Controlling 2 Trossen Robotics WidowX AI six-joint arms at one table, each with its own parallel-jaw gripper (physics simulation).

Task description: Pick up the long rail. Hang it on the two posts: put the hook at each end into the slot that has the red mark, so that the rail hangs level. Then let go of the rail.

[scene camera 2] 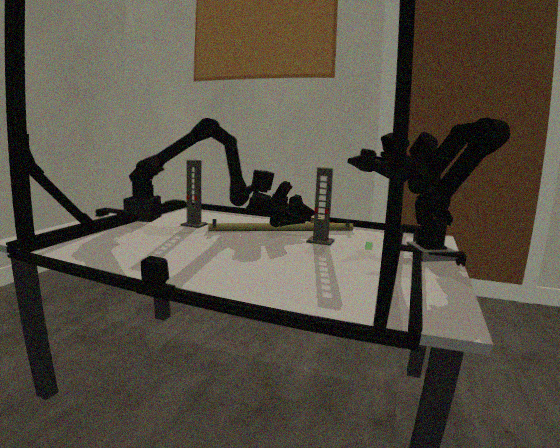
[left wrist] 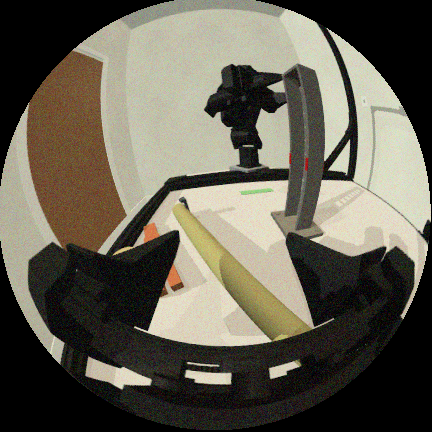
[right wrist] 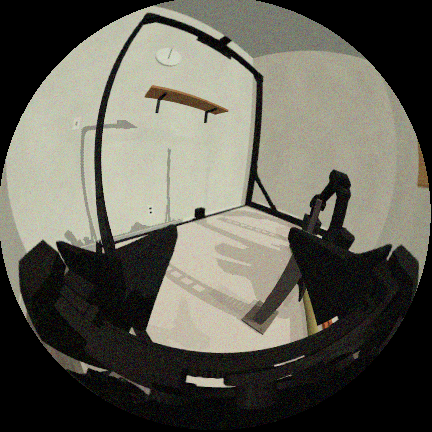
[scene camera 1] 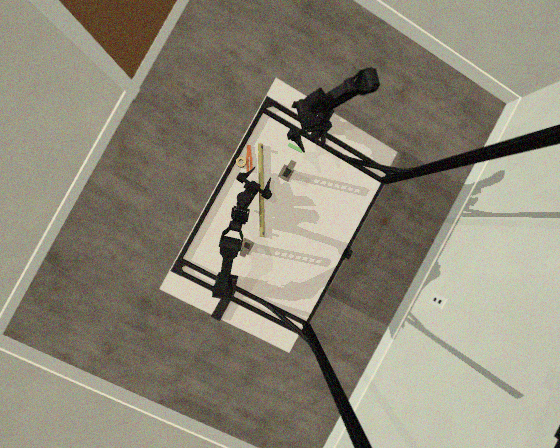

Labels:
my left gripper: open, touches a long olive rail (scene camera 2: 214, 226)
my right gripper: open, holds nothing

